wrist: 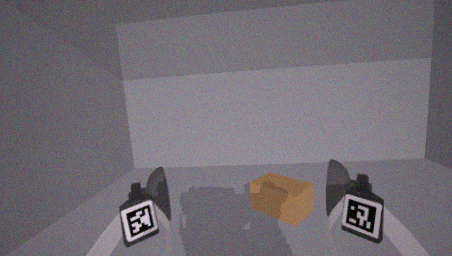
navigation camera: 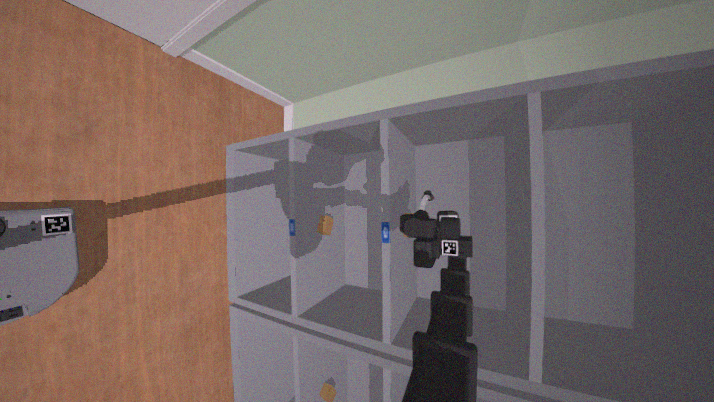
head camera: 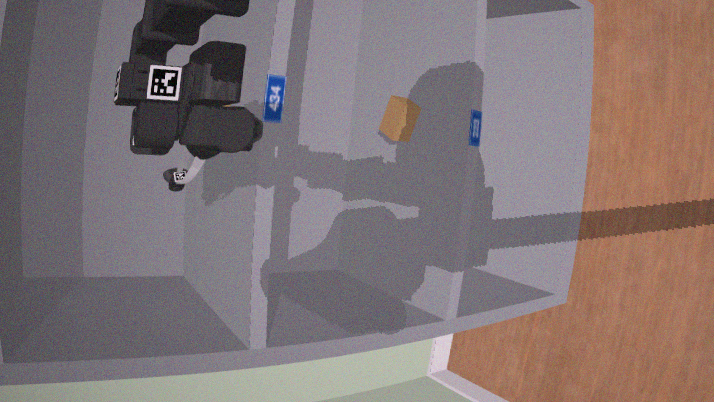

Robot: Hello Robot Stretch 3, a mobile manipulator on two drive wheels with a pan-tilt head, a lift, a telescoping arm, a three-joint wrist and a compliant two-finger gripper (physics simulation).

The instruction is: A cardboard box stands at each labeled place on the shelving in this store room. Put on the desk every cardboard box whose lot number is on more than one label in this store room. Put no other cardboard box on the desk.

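Frame: origin at the robot's base, x ahead, y left, z up, level; metres.
Where they show: gripper, fingertip midpoint: (navigation camera: pixel 429 215).
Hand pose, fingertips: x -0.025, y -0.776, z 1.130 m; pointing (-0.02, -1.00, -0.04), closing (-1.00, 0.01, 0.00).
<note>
After its pixels a point has its place.
A cardboard box (wrist: pixel 282 200) lies on the shelf behind the blue label reading 434 (head camera: pixel 274 98) @[z 0.975, x -0.088, y -0.769 m] (navigation camera: pixel 385 232) @[z 0.975, x -0.088, y -0.769 m]. My gripper (wrist: pixel 245 181) @[z 1.130, x -0.025, y -0.776 m] is open and empty, inside that compartment; the box shows between its fingertips, nearer the right one, and appears farther in. One finger (head camera: pixel 176 177) @[z 1.138, x 0.038, y -0.719 m] (navigation camera: pixel 427 196) @[z 1.139, x 0.043, y -0.691 m] shows beyond the dark wrist, which mostly hides this box in the head and navigation views. Another cardboard box (head camera: pixel 400 119) @[z 0.582, x -0.101, y -0.946 m] (navigation camera: pixel 326 225) @[z 0.584, x -0.102, y -0.952 m] stands behind a second blue label (head camera: pixel 475 128) @[z 0.519, x -0.088, y -0.769 m] (navigation camera: pixel 292 227) @[z 0.521, x -0.088, y -0.769 m], whose number is blurred. A third box (navigation camera: pixel 328 391) @[z 0.579, x -1.006, y -0.904 m] is in the neighbouring bay. The desk does not show.
Grey shelving (head camera: pixel 258 300) @[z 0.976, x 0.240, y -0.785 m] (navigation camera: pixel 535 225) @[z 1.426, x -0.049, y -0.773 m] surrounds the wrist, with a side wall on each side and a back panel (wrist: pixel 280 115) ahead. A green wall (head camera: pixel 350 357) @[z 0.444, x 0.616, y -1.272 m] (navigation camera: pixel 400 80) @[z 0.916, x 0.714, y -1.277 m] stands beside it. My base (navigation camera: pixel 40 270) @[z 0.160, x -0.132, y -0.089 m] is on the wooden floor (head camera: pixel 650 125) @[z 0.000, x -0.171, y -0.563 m] (navigation camera: pixel 150 260) @[z 0.001, x -0.206, y -0.405 m].
</note>
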